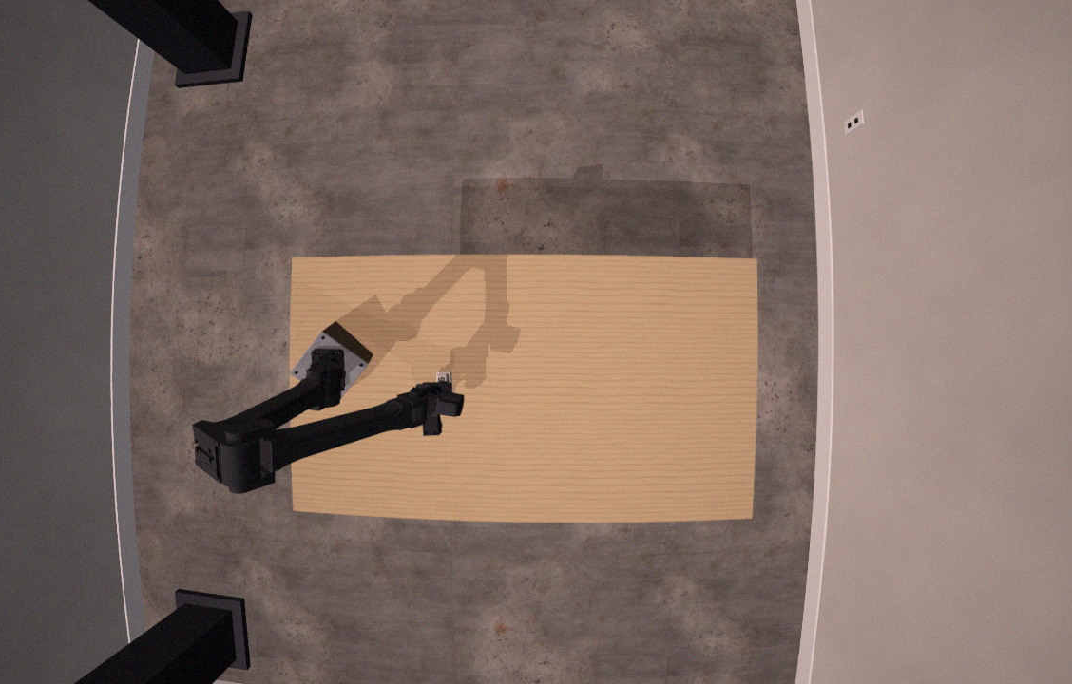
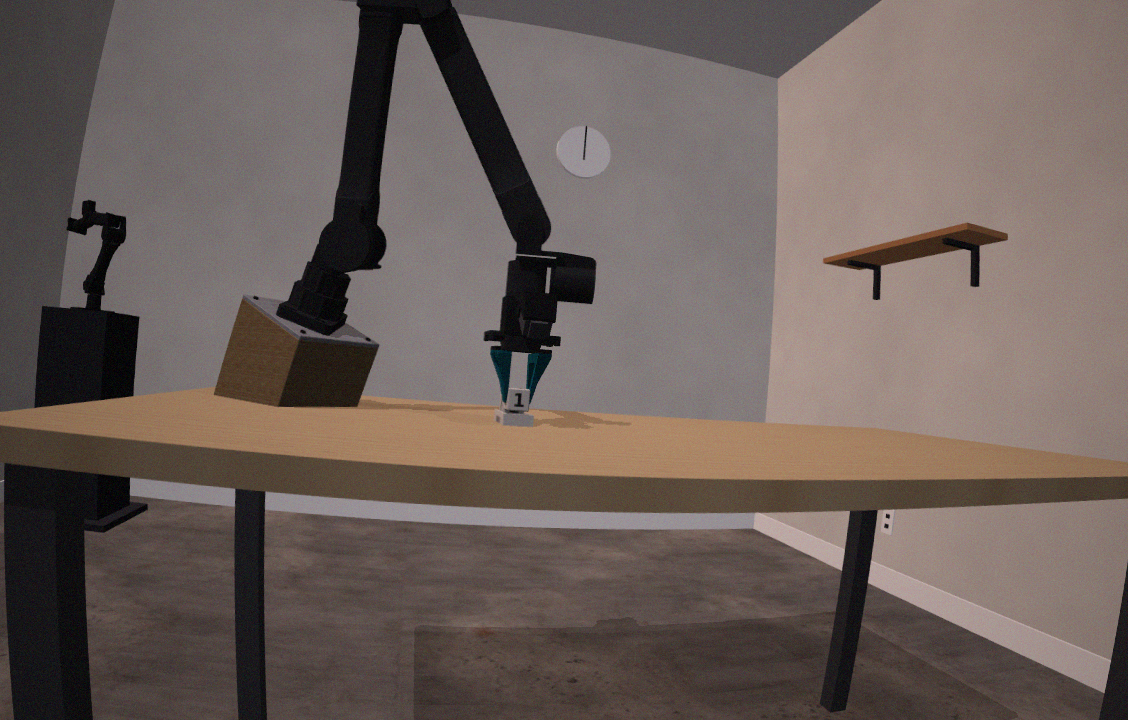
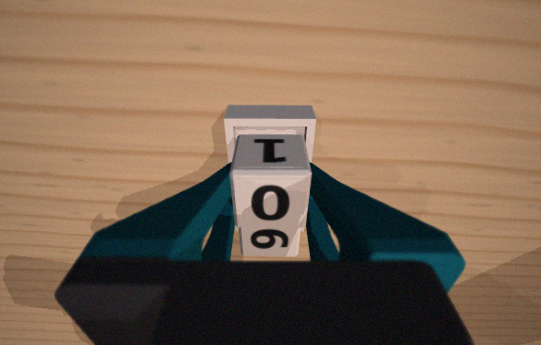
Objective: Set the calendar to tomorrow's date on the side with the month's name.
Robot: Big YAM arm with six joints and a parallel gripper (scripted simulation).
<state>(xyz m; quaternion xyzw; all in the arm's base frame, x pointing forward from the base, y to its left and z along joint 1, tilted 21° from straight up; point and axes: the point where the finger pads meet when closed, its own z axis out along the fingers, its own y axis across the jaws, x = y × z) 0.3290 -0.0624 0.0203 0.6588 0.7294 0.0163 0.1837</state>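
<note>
Now: the white tray 20 mm to the left of my hand and 30 mm below it. Round my hand: cube right at my hand.
</note>
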